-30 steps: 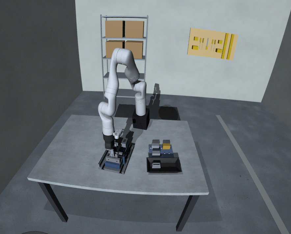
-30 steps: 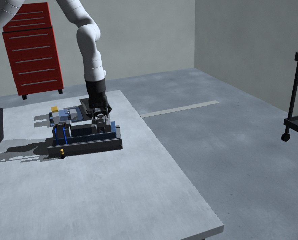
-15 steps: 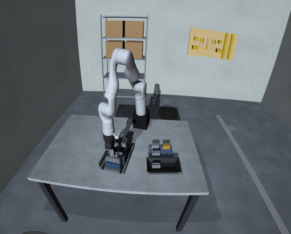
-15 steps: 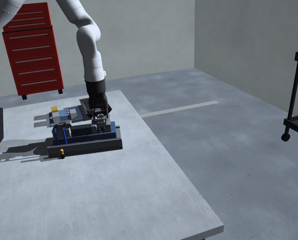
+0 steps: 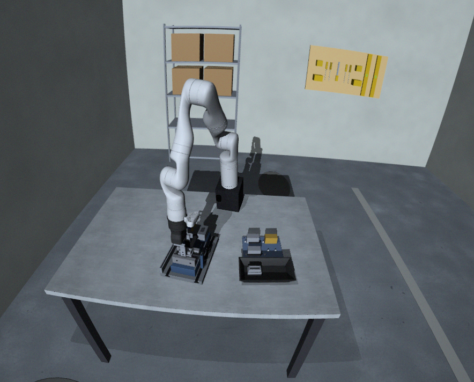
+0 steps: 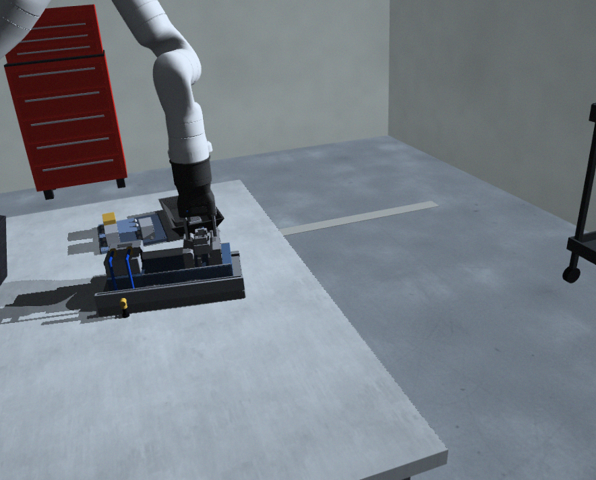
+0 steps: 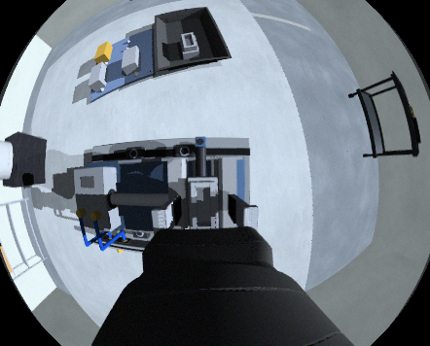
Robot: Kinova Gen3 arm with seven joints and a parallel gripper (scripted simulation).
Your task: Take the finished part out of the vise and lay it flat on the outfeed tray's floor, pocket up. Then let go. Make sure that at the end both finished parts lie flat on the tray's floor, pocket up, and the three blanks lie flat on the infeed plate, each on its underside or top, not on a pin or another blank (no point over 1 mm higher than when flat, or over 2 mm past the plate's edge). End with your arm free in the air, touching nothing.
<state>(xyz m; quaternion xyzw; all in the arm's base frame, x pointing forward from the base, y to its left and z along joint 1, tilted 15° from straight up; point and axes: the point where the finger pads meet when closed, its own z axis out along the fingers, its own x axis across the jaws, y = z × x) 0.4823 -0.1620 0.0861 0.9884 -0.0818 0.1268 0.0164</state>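
The vise lies 70 mm behind my hand, 10 mm to the left of it and 80 mm below it. The rest, counted from my hand: blue fixture plate (150 mm behind, 340 mm to the left, 120 mm below); then yellow block (200 mm behind, 390 mm to the left, 100 mm below).
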